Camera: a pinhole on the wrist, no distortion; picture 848 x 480 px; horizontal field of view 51.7 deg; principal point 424.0 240.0 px. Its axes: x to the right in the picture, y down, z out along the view. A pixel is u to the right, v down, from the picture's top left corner.
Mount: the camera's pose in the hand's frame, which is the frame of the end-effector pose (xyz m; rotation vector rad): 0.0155 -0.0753 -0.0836 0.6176 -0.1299 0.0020
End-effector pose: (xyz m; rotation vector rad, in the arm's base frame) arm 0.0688 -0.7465 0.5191 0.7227 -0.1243 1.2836
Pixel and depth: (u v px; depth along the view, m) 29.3 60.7 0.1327
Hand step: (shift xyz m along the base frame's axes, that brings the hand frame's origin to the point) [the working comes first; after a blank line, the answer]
In the camera's frame: -0.0598 -0.0272 0.1327

0.1370 -0.0659 -0.0994
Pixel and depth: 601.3 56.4 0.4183
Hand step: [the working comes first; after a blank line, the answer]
In the camera's frame: 0.0847 -0.0878 0.4183

0.4339 -0.1134 0.0260
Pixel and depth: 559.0 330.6 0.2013
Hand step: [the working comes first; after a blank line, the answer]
In the camera's frame: 0.0311 0.0208 0.2013

0.1936 -0.0523 0.0096
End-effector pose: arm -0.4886 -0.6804 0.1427 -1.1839 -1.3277 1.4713
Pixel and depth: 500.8 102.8 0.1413
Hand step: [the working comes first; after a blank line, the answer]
In the camera's frame: 0.0124 -0.0222 0.1413

-0.0252 0.0277 0.1729
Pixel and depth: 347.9 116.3 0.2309
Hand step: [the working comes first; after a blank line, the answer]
In the camera's frame: -0.0201 -0.0326 0.2309

-0.0771 -0.0210 0.2371
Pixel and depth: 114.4 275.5 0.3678
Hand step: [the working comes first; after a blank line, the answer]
In the camera's frame: -0.1301 0.0149 0.3678

-0.1693 -0.1689 0.2894
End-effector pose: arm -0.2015 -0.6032 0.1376 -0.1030 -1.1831 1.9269
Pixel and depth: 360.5 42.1 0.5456
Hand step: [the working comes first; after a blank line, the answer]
In the camera's frame: -0.0396 -0.1234 0.5456

0.2246 -0.1603 0.4996
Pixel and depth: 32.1 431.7 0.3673
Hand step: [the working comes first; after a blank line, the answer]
In the camera's frame: -0.1645 0.0805 0.3673

0.1455 -0.2605 0.2301
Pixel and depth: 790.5 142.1 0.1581
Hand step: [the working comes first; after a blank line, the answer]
In the camera's frame: 0.0662 -0.0177 0.1581

0.0536 0.0495 0.1845
